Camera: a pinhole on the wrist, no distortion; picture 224 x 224 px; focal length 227.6 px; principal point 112.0 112.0 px. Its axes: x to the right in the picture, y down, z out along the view. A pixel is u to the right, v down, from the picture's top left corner.
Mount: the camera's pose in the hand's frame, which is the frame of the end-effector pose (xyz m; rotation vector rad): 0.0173 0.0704 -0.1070 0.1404 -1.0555 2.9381
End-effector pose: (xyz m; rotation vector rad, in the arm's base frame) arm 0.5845 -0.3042 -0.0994 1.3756 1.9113 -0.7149
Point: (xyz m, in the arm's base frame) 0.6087 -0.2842 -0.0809
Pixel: 196 61
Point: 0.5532 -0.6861 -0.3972
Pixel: 135 27
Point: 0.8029 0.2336 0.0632
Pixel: behind the camera
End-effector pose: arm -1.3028 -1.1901 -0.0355 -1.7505 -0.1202 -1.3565
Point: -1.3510 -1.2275 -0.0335
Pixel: 179 195
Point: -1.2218 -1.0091 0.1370
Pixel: 82 108
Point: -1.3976 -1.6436 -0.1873
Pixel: behind the camera
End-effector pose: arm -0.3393 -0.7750 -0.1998 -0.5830 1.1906 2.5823
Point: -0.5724 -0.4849 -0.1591
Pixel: 33 25
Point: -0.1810 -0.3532 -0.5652
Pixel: outside the picture
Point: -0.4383 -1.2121 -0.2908
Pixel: behind the camera
